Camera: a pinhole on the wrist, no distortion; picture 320 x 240 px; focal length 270.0 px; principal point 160.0 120.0 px. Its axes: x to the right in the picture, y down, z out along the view. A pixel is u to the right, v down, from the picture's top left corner.
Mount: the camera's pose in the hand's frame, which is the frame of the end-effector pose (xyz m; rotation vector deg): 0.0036 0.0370 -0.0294 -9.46 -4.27 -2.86
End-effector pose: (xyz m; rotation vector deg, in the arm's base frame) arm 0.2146 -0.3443 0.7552 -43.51 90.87 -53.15
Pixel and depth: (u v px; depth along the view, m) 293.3 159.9 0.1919
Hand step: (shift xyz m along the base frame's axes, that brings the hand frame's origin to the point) 0.1415 -0.0565 -0.1382
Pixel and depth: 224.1 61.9 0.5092
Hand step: 0.4721 -0.1530 -0.0962
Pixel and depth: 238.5 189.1 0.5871
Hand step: 0.4975 -0.0793 -0.3607
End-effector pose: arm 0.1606 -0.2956 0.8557 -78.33 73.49 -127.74
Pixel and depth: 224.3 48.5 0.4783
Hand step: 0.3425 -0.2996 0.1428
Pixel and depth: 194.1 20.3 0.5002
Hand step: 0.4062 -0.2522 0.1536
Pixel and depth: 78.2 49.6 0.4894
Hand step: 0.4732 -0.1493 -0.0281
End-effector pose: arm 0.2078 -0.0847 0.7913 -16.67 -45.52 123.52
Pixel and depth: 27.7 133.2 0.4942
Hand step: -0.1119 -0.4710 0.2252
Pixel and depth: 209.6 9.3 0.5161
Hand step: -0.2108 -0.1495 0.4628
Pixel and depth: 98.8 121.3 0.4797
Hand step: -0.1801 -0.3562 0.2511
